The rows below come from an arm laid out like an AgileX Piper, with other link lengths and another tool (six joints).
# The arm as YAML. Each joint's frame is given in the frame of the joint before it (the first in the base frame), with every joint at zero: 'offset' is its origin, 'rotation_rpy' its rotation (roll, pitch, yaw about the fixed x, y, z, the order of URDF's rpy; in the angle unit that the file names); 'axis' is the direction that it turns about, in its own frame. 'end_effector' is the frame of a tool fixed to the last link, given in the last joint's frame.
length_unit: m
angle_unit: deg
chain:
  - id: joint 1
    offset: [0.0, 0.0, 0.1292]
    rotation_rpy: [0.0, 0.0, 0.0]
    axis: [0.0, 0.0, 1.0]
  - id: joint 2
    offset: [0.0, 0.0, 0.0]
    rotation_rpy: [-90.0, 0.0, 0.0]
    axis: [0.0, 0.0, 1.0]
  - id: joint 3
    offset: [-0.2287, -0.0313, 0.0]
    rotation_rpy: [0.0, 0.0, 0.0]
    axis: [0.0, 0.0, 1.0]
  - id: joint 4
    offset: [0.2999, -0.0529, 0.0]
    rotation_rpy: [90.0, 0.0, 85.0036]
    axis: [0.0, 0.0, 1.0]
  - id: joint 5
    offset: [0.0, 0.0, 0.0]
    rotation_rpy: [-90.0, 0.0, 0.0]
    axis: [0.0, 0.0, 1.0]
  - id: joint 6
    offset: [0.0, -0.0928, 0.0]
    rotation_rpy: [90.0, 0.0, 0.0]
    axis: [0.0, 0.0, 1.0]
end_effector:
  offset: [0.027, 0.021, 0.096]
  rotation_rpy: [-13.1, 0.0, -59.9]
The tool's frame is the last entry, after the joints.
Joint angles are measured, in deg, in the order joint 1, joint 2, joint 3, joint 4, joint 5, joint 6. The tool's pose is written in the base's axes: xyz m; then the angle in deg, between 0 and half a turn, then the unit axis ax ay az. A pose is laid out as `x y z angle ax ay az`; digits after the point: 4 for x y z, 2 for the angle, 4 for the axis.
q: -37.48 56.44 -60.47 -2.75 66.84 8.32
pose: 0.2285 -0.1552 0.2376 160.90 -0.1426 0.9844 -0.1027
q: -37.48 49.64 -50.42 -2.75 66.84 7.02
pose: 0.2039 -0.1370 0.2028 163.56 -0.1522 0.9848 -0.0841
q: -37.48 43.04 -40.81 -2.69 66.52 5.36
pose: 0.1813 -0.1204 0.1681 165.85 -0.1650 0.9839 -0.0689
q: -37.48 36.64 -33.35 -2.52 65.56 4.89
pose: 0.1666 -0.1086 0.1450 165.93 -0.1690 0.9833 -0.0679
